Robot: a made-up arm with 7 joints. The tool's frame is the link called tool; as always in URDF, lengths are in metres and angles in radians. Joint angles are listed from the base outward. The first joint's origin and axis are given. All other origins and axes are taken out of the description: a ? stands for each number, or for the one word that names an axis. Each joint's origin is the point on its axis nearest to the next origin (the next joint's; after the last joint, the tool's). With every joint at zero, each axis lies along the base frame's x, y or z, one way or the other. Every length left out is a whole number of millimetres.
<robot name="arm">
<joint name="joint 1" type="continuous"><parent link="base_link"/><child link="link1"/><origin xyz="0 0.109 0"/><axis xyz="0 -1 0"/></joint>
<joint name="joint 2" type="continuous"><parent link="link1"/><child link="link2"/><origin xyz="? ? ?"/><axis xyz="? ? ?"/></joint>
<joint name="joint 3" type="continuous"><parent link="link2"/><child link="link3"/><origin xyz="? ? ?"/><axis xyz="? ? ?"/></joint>
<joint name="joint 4" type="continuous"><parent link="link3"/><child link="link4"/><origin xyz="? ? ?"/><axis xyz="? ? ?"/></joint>
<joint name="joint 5" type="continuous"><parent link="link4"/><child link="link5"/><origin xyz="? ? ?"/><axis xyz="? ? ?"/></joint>
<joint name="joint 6" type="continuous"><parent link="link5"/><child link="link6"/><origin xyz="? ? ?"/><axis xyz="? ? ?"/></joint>
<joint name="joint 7" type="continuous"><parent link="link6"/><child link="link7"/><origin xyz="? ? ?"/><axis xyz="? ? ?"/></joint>
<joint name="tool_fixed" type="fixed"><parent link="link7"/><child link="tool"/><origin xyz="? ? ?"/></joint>
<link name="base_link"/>
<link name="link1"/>
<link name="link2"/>
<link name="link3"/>
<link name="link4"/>
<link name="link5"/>
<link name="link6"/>
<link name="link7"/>
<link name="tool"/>
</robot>
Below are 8 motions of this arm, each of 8 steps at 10 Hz.
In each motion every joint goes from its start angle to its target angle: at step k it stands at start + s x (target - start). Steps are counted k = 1, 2, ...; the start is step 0. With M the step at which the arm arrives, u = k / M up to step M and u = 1 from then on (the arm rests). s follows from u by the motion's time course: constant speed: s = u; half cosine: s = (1 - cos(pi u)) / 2; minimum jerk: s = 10 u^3 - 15 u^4 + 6 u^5.
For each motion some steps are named. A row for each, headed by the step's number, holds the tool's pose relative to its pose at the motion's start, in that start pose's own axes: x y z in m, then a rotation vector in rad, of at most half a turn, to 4 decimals.
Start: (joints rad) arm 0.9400 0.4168 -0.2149 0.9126 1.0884 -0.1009 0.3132
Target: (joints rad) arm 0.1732 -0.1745 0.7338 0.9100 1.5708 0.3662 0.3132
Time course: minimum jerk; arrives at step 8
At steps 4, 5, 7, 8:
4: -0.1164 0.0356 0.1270 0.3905 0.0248 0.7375
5: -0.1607 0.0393 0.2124 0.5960 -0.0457 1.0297
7: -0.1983 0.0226 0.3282 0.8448 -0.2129 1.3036
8: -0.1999 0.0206 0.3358 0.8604 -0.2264 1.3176

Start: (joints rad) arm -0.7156 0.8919 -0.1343 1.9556 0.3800 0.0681 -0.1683
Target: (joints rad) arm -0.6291 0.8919 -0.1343 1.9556 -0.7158 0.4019 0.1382
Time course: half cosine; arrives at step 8
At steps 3, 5, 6, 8:
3: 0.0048 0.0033 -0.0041 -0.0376 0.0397 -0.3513
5: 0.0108 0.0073 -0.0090 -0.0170 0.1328 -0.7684
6: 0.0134 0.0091 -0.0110 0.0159 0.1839 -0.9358
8: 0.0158 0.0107 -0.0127 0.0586 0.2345 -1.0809

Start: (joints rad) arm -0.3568 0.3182 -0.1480 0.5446 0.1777 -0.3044 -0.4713
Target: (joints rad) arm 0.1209 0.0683 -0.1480 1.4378 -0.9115 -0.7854 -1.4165
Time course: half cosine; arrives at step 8
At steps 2, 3, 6, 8:
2: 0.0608 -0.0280 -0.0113 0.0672 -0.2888 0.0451
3: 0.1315 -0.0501 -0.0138 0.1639 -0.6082 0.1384
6: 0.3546 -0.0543 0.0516 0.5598 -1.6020 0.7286
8: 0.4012 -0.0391 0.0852 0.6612 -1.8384 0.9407

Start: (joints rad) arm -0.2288 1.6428 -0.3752 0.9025 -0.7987 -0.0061 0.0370
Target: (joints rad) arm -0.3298 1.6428 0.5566 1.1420 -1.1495 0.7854 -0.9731
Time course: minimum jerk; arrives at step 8
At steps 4, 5, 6, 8:
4: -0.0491 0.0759 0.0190 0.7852 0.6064 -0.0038
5: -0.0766 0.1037 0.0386 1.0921 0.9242 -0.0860
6: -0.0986 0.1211 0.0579 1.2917 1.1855 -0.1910
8: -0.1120 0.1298 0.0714 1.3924 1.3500 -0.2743

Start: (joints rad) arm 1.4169 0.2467 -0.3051 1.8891 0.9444 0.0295 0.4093
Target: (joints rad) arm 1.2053 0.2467 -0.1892 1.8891 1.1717 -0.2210 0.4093
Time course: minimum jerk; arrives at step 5
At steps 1, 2, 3, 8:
1: -0.0010 0.0006 0.0032 0.0116 -0.0169 0.0097
2: -0.0054 0.0027 0.0177 0.0668 -0.0930 0.0497
3: -0.0111 0.0045 0.0386 0.1529 -0.1998 0.0964
8: -0.0156 0.0049 0.0572 0.2352 -0.2919 0.1276

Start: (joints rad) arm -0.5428 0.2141 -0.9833 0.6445 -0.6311 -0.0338 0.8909
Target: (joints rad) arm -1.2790 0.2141 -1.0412 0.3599 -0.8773 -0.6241 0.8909
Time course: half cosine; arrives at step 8
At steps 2, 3, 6, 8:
2: -0.0022 -0.0460 -0.0371 -0.1321 -0.0385 -0.0475
3: -0.0020 -0.1021 -0.0717 -0.2805 -0.0931 -0.0990
6: 0.0175 -0.3151 -0.1284 -0.7849 -0.3685 -0.2491
8: 0.0267 -0.3746 -0.1267 -0.9195 -0.4662 -0.2797

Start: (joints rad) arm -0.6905 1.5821 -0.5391 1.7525 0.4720 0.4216 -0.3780
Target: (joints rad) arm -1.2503 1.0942 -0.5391 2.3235 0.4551 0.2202 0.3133
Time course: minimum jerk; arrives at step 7
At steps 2, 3, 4, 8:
2: 0.0135 -0.0386 0.0150 -0.2322 -0.0903 0.0574
3: 0.0334 -0.0879 0.0482 -0.5768 -0.2315 0.1566
4: 0.0560 -0.1277 0.0973 -0.9540 -0.4095 0.2927
8: 0.0847 -0.1482 0.1695 -1.3947 -0.6947 0.5171

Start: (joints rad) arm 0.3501 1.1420 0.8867 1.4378 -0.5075 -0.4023 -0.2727
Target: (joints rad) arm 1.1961 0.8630 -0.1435 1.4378 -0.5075 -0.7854 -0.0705
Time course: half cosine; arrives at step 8
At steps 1, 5, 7, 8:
1: 0.0035 -0.0066 0.0002 -0.0109 -0.0154 0.0235
5: 0.1055 -0.0984 -0.0400 -0.1062 -0.4428 0.4066
7: 0.1657 -0.1129 -0.0743 -0.1036 -0.7091 0.5114
8: 0.1746 -0.1135 -0.0794 -0.1020 -0.7502 0.5217

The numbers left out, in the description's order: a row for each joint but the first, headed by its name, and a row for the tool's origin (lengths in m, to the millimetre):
joint 2: xyz 0 0 0, axis 1 0 0
joint 3: xyz 0 0 -0.252, axis 0 0 1
joint 4: xyz 0 0 0, axis 0 -1 0
joint 5: xyz 0 0 -0.256, axis 0 0 1
joint 6: xyz 0 0 0, axis 0 1 0
joint 7: xyz 0 0 0, axis -1 0 0
tool: xyz 0 0 0

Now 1 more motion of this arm.
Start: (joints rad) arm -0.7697 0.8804 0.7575 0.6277 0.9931 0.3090 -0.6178
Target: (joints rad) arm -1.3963 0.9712 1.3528 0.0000 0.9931 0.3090 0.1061
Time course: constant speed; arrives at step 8
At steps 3, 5, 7, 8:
3: 0.0005 0.1074 -0.0416 0.0514 0.0780 0.0381
5: 0.0050 0.1784 -0.0507 0.0700 0.1106 0.0879
7: 0.0117 0.2443 -0.0471 0.0741 0.1251 0.1523
8: 0.0154 0.2745 -0.0412 0.0702 0.1253 0.1884

